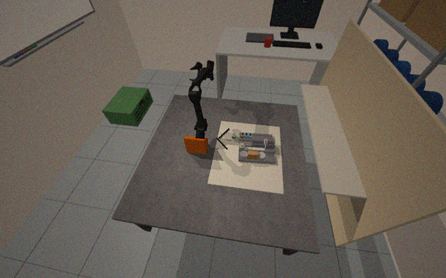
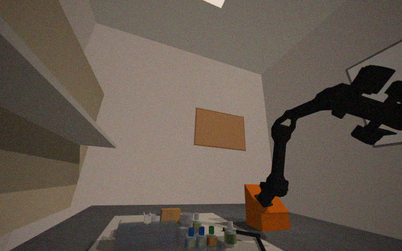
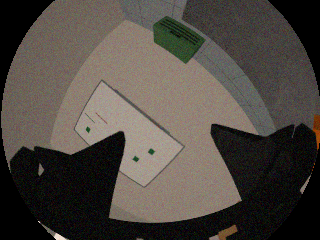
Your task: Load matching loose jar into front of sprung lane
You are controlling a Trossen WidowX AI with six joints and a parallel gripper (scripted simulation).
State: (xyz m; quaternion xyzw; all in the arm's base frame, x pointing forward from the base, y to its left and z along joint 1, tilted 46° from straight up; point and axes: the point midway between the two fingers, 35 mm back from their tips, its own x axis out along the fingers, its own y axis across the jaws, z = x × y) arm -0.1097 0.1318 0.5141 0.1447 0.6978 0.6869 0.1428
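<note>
Right now my gripper tip is 530 mm short of the brown block, 570 mm to the left of it and 340 mm above it.
</note>
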